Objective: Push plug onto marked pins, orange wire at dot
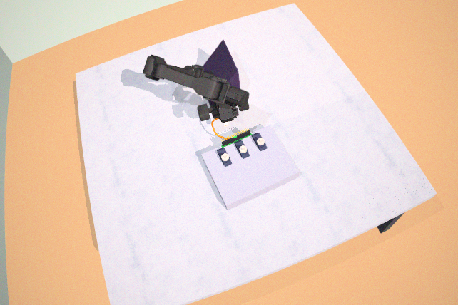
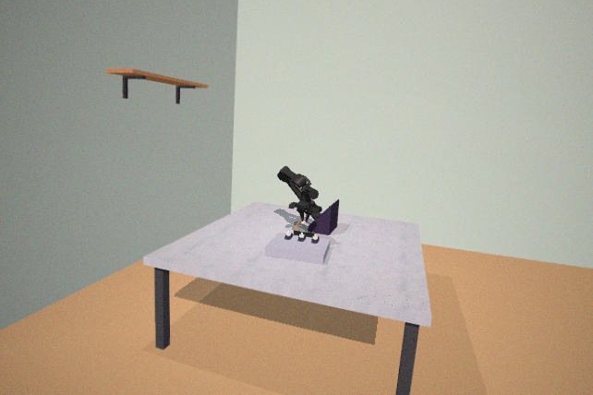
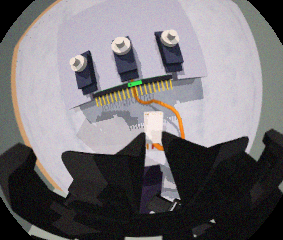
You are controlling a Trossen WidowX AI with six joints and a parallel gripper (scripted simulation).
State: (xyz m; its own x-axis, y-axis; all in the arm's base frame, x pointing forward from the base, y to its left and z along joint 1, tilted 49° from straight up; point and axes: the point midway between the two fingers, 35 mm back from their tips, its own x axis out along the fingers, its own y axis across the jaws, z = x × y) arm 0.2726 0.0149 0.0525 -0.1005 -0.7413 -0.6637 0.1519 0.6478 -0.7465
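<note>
Right now my gripper tip is 60 mm short of the green band, 10 mm to the right of it and 40 mm above it. Round my gripper tip: printed holder (220 mm ahead, 20 mm to the left, 90 mm below).
</note>
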